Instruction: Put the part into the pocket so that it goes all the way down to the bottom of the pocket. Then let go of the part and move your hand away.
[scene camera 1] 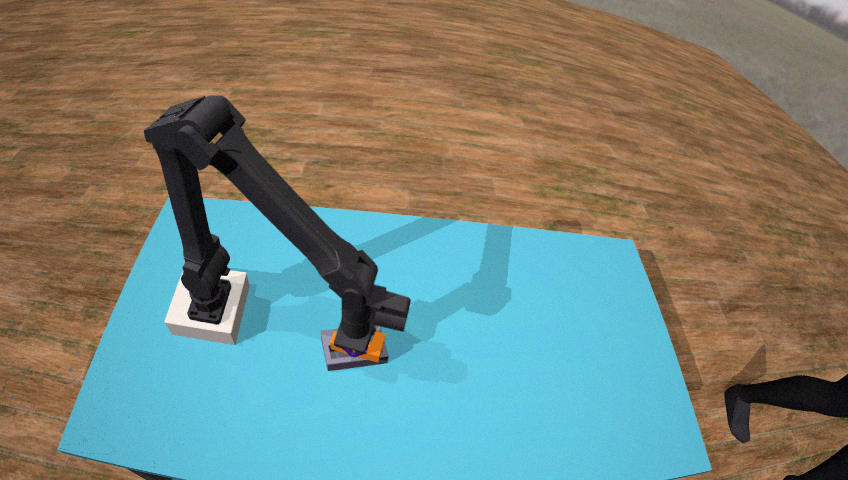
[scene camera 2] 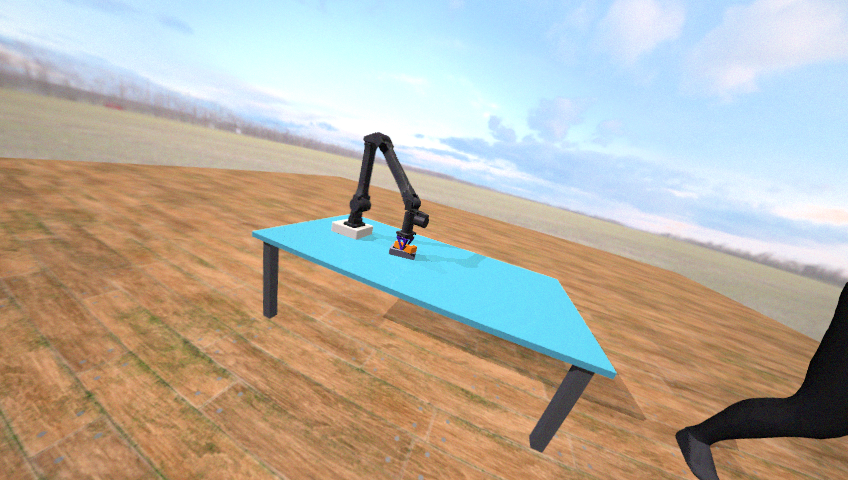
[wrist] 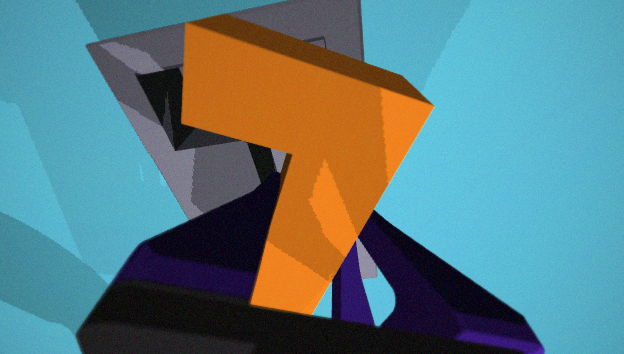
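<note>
The part, an orange L-shaped block, is held over the grey block with the pocket. My gripper, with dark purple fingers, is shut on the part. In the wrist view the part is turned relative to the pocket and sits over its rim, shifted to the right. A dark corner of the pocket shows past the part's left end. The part hides most of the pocket, and the exact gap or contact below it cannot be told.
The blue table bears the grey block. The arm's white base block stands at the left in both scene views. A person's black-clad leg shows beyond the table's right end.
</note>
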